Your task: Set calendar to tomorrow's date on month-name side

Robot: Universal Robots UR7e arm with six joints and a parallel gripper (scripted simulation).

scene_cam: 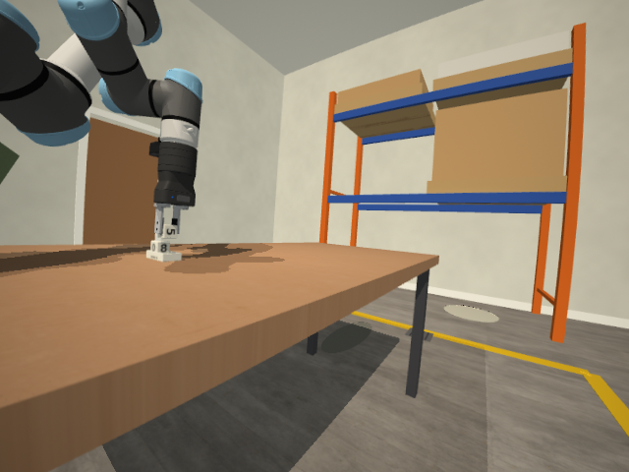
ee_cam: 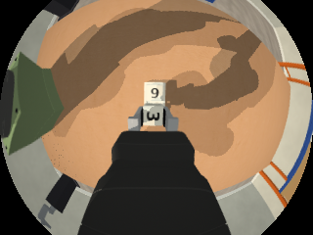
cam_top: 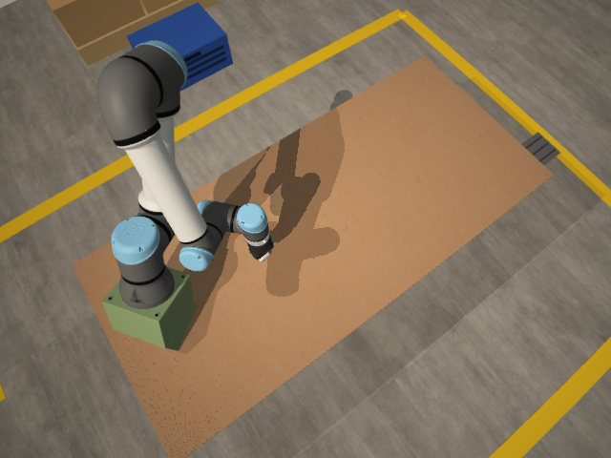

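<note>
Now: hand 7 cm above the white calendar tray and 1 cm to the right of it.
</note>
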